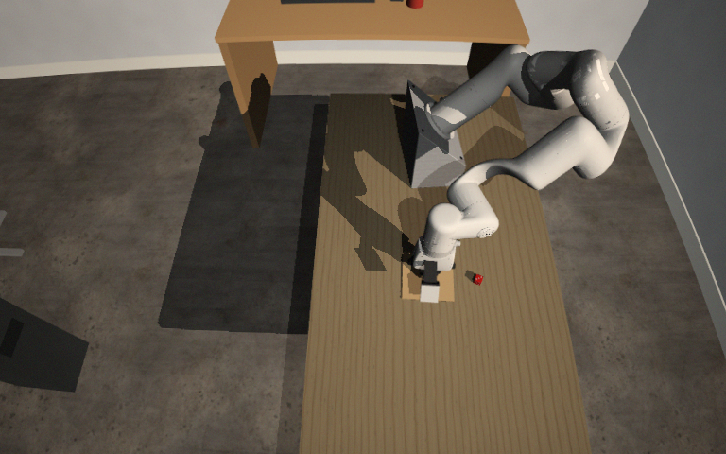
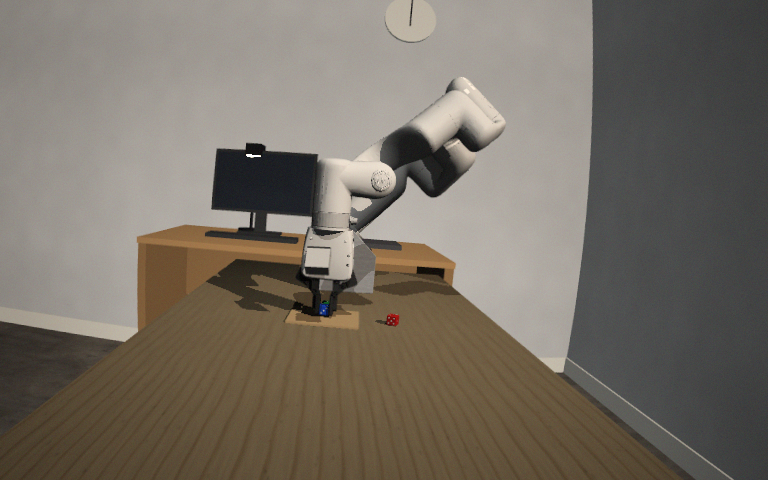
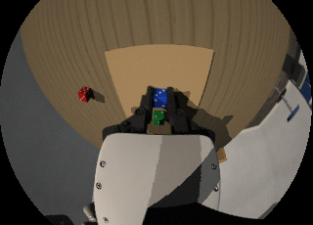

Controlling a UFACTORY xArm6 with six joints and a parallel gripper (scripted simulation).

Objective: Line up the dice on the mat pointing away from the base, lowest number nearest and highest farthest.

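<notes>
Right now the blue die is 1 cm below my hand. Also, from my hand: red die 14 cm to the left, 2 cm below; then green die 5 cm behind, 2 cm below; then tan mat 3 cm below.
</notes>
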